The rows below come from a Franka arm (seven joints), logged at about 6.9 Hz.
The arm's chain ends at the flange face. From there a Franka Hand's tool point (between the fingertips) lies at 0.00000 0.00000 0.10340 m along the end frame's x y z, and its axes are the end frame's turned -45 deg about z.
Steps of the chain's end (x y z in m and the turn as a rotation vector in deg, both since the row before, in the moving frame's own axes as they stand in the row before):
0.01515 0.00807 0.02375 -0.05 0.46 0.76
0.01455 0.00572 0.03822 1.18 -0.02 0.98
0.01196 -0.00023 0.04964 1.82 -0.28 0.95
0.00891 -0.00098 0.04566 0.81 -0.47 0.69
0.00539 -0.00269 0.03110 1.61 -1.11 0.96
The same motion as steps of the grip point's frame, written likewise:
0.00553 0.01707 0.02375 -0.36 0.29 0.76
0.00774 0.01281 0.03820 0.85 0.82 0.98
0.01061 0.00563 0.04959 1.48 1.09 0.95
0.00744 0.00398 0.04565 0.91 0.24 0.69
0.00638 -0.00156 0.03104 1.92 0.35 0.96

